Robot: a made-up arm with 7 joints.
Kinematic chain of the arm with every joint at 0, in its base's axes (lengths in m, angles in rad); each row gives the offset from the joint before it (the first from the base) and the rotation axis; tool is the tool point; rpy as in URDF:
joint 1: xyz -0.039 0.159 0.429 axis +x
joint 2: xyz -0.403 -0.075 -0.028 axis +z
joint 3: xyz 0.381 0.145 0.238 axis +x
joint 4: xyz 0 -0.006 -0.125 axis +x
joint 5: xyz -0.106 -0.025 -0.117 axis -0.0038 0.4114 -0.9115
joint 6: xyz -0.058 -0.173 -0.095 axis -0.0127 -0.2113 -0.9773
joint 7: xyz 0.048 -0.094 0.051 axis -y
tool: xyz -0.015 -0.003 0.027 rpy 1.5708 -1.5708 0
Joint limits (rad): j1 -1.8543..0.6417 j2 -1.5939..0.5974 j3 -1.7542..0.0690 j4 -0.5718..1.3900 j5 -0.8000..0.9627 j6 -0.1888..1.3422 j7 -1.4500..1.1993
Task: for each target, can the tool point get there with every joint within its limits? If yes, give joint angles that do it. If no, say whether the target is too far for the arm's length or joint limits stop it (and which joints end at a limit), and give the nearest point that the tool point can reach.
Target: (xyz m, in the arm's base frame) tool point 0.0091 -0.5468 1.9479
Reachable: no: too far | nearest point -0.2674 -0.1437 1.0805 | short by 0.996 m
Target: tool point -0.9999 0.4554 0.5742
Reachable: no: joint limits stop it (at a limit: joint 1, joint 2, joint 7) | nearest point -0.7771 0.4607 0.6314 | short by 0.230 m
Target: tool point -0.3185 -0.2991 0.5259
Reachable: yes | joints -0.5376 -1.0134 -0.1121 0.4794 -0.6650 0.3163 0.6573
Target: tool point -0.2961 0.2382 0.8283
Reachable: yes | joints -1.1898 0.0631 -1.3588 0.7563 0.0759 0.8963 0.3970
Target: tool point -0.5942 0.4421 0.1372
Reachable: no: joint limits stop it (at a limit: joint 2, joint 3, joint 4, joint 6, joint 7) | nearest point -0.4894 0.3808 0.2004 | short by 0.137 m
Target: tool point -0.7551 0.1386 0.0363
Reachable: no: joint limits stop it (at a limit: joint 1, joint 2, joint 7) | nearest point -0.6191 0.0125 0.1350 | short by 0.210 m
